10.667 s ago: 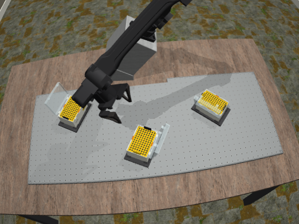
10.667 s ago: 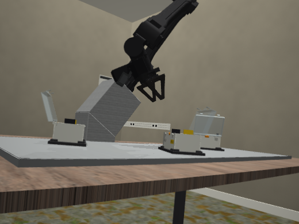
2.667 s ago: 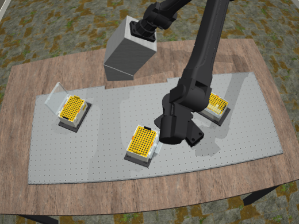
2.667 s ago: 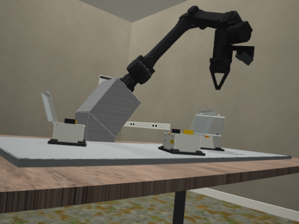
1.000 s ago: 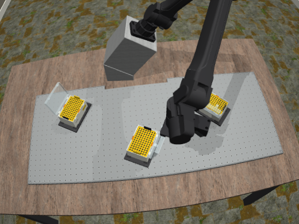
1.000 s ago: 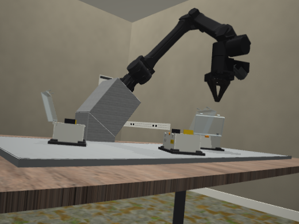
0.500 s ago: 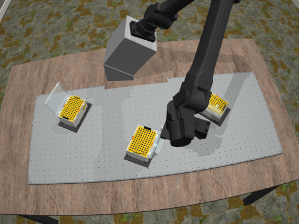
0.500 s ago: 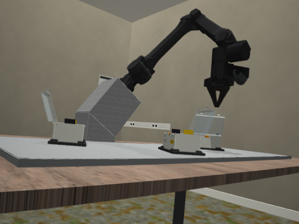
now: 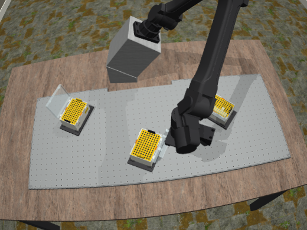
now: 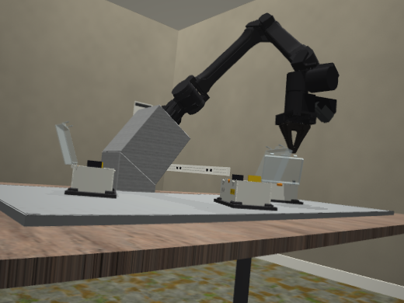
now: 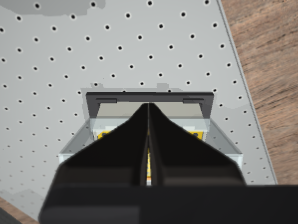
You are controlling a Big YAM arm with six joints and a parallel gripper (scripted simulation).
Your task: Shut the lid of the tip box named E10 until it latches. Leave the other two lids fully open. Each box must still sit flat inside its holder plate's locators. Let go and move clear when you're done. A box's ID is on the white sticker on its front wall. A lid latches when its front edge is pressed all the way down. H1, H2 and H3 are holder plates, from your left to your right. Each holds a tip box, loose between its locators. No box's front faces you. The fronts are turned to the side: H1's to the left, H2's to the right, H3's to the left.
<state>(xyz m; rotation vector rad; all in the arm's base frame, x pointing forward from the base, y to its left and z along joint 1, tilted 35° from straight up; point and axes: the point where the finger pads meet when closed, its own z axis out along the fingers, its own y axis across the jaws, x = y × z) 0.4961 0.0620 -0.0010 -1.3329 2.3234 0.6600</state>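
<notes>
My hand is 6 cm past the tip rack, 11 cm to the left of it and 9 cm above it.
</notes>
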